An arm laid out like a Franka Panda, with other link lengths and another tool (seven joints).
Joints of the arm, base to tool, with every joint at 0 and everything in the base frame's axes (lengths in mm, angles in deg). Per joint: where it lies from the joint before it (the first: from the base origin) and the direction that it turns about. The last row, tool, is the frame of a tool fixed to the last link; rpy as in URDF.
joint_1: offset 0 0 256.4 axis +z
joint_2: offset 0 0 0 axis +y
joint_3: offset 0 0 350.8 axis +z
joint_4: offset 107.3 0 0 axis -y
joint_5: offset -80.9 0 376.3 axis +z
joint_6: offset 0 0 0 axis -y
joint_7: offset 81.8 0 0 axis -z
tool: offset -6 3 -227.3 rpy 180 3.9 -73.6
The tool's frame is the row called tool.
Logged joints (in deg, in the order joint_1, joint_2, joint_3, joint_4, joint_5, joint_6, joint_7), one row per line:
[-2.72, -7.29, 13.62, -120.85, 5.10, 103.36, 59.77]
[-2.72, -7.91, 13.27, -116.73, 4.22, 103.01, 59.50]
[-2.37, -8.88, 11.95, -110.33, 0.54, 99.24, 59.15]
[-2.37, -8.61, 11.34, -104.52, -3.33, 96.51, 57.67]
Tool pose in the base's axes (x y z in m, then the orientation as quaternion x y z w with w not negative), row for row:
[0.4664, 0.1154, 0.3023, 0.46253, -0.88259, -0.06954, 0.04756]
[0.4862, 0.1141, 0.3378, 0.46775, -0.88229, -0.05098, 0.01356]
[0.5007, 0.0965, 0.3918, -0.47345, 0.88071, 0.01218, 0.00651]
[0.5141, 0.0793, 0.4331, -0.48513, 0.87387, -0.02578, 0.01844]
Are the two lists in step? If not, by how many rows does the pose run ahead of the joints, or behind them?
They are in step.
